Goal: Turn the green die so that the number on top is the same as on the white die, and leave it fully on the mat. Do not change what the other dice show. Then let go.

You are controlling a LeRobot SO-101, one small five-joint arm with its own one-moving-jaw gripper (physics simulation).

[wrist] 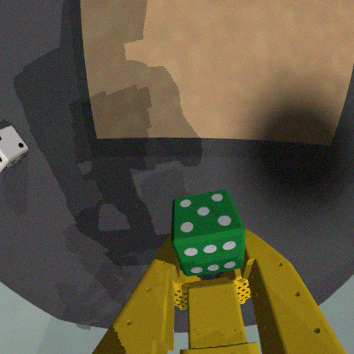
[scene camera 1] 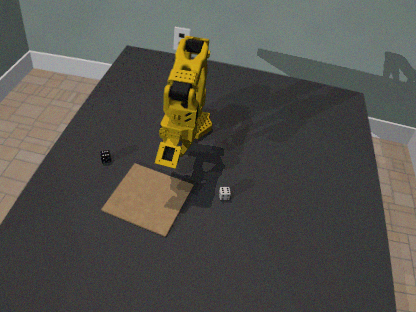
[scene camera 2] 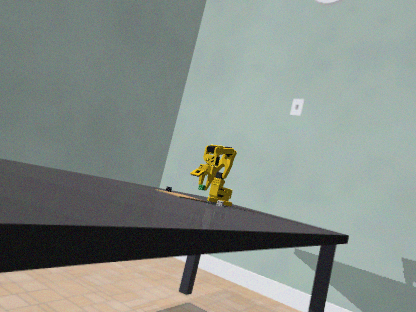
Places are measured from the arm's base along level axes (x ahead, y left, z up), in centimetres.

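Pixels of known places: hand at its tool point: (wrist: 182, 244) (scene camera 1: 180, 154) (scene camera 2: 205, 189); arm's base at its link origin: (wrist: 209, 276) (scene camera 2: 216, 202).
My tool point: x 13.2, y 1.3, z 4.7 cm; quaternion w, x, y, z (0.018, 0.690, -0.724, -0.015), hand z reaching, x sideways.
For each thing: its top centre in the pictures, then the offset to it from my tool point. Level surfaces: height alone.
- green die at its top centre: (wrist: 211, 259) (scene camera 2: 202, 184) dx +1.1, dy -0.9, dz +1.4 cm
- tan mat at its top centre: (scene camera 1: 148, 196) (scene camera 2: 180, 195) dx +9.4, dy -4.0, dz -4.2 cm
- white die at its top centre: (scene camera 1: 225, 190) (scene camera 2: 220, 200) dx +4.7, dy +10.8, dz -2.6 cm
- black die at its top centre: (scene camera 1: 105, 153) (scene camera 2: 169, 186) dx +1.9, dy -16.2, dz -2.6 cm
- dark table at its surface level: dz -4.6 cm
The green die (scene camera 2: 201, 187) (wrist: 208, 215) is held above the table. In the wrist view it shows a five on its far face and a six on the face nearer the jaws. My gripper (wrist: 209, 242) is shut on it, one jaw at each side. In scene camera 1 the arm hides the die. The tan mat (scene camera 1: 140, 197) (wrist: 240, 65) lies beyond the die in the wrist view, with a gap of dark table between. The white die (scene camera 1: 225, 193) (scene camera 2: 219, 203) (wrist: 12, 145) stands on the table beside the mat, six on top; part of it shows in the wrist view.
The black die (scene camera 1: 105, 156) (scene camera 2: 168, 189) stands on the dark table (scene camera 1: 280, 240) (scene camera 2: 90, 205), off the mat at its far left in scene camera 1. The arm's shadow falls across the table and the near part of the mat.
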